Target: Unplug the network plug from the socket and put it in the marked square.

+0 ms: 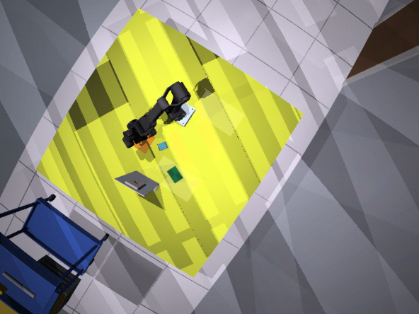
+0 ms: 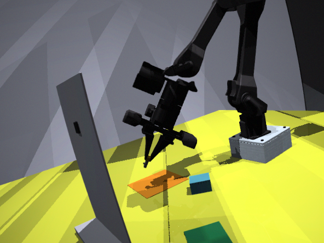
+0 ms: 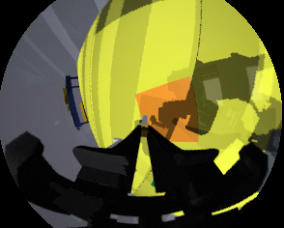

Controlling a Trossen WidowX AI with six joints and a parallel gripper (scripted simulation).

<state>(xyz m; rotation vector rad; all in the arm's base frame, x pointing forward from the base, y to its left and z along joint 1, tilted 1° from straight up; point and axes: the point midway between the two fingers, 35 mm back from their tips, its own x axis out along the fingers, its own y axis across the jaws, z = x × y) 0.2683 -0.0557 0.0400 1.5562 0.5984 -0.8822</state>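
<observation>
My gripper tip is now 60 mm above the orange marked square and 10 mm past it. The rest, counted from my gripper tip: flat green patch (300 mm to the left, 60 mm below, 10 mm behind); grey upright panel (190 mm to the left, 140 mm ahead, 70 mm above); network plug (right at my gripper tip).
</observation>
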